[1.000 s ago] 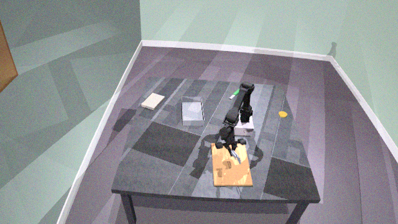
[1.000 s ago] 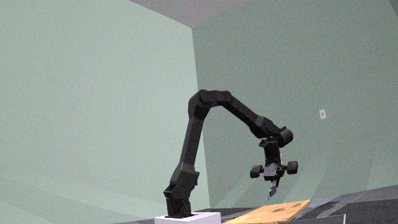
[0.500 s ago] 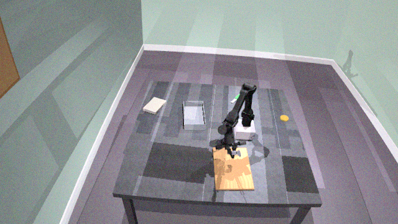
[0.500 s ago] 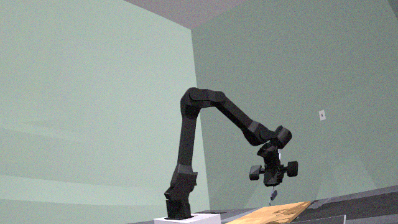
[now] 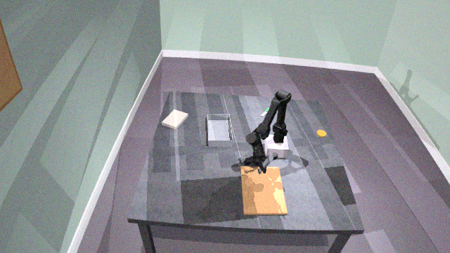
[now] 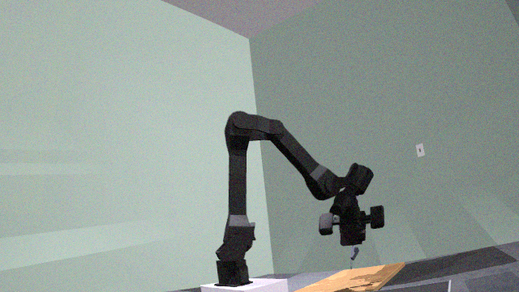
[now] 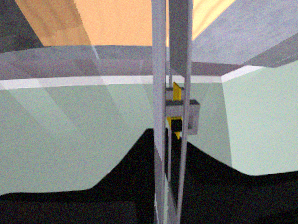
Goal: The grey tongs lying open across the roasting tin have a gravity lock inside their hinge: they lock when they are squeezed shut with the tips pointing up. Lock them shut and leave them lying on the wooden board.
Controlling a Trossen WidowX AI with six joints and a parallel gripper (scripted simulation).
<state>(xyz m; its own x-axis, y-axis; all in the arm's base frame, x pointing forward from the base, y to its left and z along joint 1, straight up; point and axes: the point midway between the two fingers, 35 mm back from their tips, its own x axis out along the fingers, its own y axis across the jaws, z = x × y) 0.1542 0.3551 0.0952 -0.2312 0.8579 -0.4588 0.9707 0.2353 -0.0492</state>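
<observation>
The yellow piece lies 50 mm to the right of my gripper tip, 10 mm below it and 10 mm ahead of it. Round my gripper tip: wooden board 150 mm below, 10 mm to the right, 10 mm behind; small yellow disc 550 mm to the right, 510 mm behind, 150 mm below; roasting tin 540 mm to the right, 240 mm ahead, 130 mm below.
</observation>
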